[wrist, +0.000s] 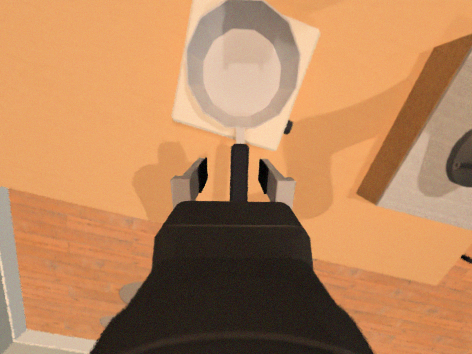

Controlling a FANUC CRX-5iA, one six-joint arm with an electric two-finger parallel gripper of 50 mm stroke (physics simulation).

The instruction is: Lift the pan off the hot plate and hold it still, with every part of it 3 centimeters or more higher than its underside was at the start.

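Frame: origin at the arm's base, x back, y up, z left, level; millimetres.
Seen in the pictures: gripper, fingertip midpoint: (233, 169).
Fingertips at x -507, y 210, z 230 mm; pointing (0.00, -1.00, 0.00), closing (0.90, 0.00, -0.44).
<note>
Offsets run from my fingertips to a thing's middle. "spot": to the spot under its first point. Level surfaces: height alone.
The pan {dx -1, dy -166, dz -34 mm} (242, 72), a grey round pan with a pale inner bottom, sits on the hot plate {spot: dx +44, dy -217, dz -231 mm} (309, 42), a cream square slab with a small dark knob, at the top centre of the wrist view. The pan's black handle {dx +45, dy -151, dz +65 mm} (240, 172) points down the view toward the gripper body. My gripper (233, 169) is open. Its two fingers stand to the left and right of the handle, with a gap on each side, and do not touch it. The handle's lower end is hidden behind the gripper body. How far the fingertips are above the handle is hard to tell.
A grey block-like base with a brown side (412, 127) stands on the table {dy -280 mm} (90, 90) at the right, with a dark round part (462, 162) on it. The table's near edge crosses the lower view, with wooden floor (75, 250) beyond it.
</note>
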